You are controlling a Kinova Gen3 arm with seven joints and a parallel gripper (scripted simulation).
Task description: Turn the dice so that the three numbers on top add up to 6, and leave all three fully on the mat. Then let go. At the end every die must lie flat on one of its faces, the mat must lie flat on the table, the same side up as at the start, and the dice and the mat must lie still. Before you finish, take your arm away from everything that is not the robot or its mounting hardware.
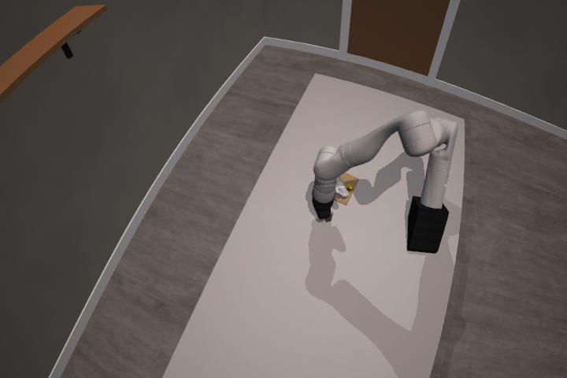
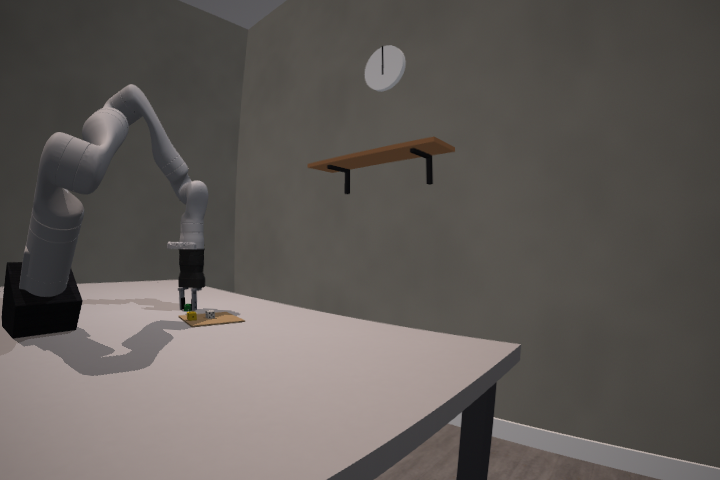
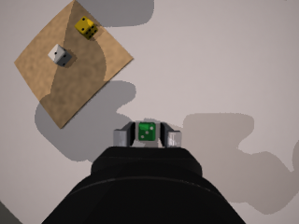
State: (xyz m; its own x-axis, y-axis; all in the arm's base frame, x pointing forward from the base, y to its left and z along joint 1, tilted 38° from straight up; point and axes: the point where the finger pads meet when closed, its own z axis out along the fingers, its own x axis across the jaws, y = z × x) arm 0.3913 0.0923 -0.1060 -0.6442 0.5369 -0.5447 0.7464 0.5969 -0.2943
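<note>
Right now the green die is 1 cm below my hand. From my hand the other things lie so: yellow die: 15 cm to the right, 5 cm behind, 1 cm below; then tan mat: 15 cm to the right, 2 cm below, 1 cm ahead; then white die: 15 cm to the right, 1 cm below.
</note>
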